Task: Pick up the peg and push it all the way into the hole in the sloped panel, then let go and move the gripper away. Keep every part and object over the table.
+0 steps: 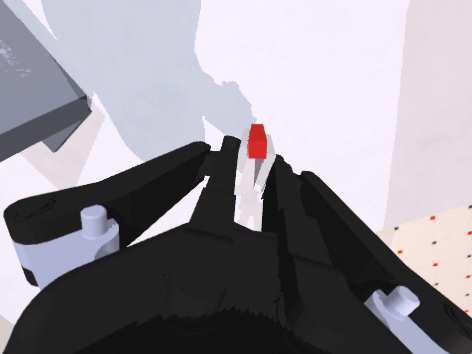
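Frame: origin at the arm's base, x back, y left, z down, level; metres.
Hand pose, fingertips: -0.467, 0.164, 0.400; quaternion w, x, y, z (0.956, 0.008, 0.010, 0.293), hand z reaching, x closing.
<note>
Things, the pixels of their top centre, and the offset from my fingertips, as dx, dy, dz. "spot": a spot on its surface instead. Level surfaces: height alone.
- red peg, centre of its top: point(258, 150) +0.008, -0.013, -0.076
- grey block-like body, a spot on its surface: point(35, 85) spot: -0.175, -0.125, -0.022
- white table top, height of its surface: dz +0.034
The red peg point(257, 142) is between the two fingertip pads, with its square end and one side showing above them; the pads hide its lower part. My gripper point(253, 144) is shut on the peg. Part of a grey block-like body point(35, 85) shows at the upper left, apart from the gripper; it may be the sloped panel's part, but no hole shows on it. Whether the peg touches the table cannot be told.
The white table top point(310, 90) lies under the gripper, with the arm's bluish shadow across its upper left. A beige floor with small red and dark marks point(450, 245) shows at the right, past the table's edge.
</note>
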